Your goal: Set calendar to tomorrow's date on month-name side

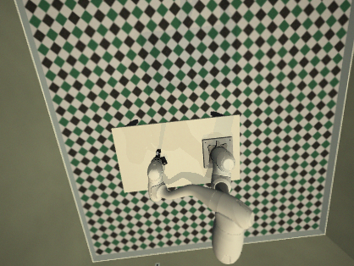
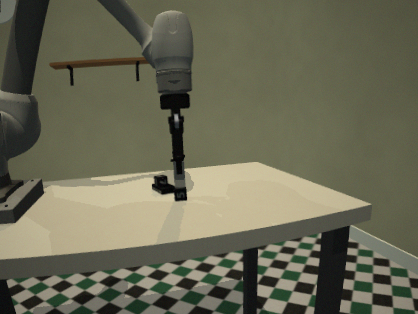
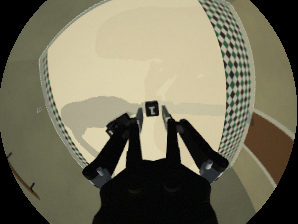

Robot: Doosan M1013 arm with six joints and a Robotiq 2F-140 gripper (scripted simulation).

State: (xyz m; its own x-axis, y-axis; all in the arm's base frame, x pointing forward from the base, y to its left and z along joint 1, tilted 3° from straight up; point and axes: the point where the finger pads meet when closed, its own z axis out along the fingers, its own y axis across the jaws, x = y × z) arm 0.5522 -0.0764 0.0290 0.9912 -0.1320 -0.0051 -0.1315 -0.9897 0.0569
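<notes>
The black calendar cube lies 60 mm below my hand. From my hand the other things lie so: calendar tray: 30 mm behind, 110 mm to the left, 60 mm below.
</notes>
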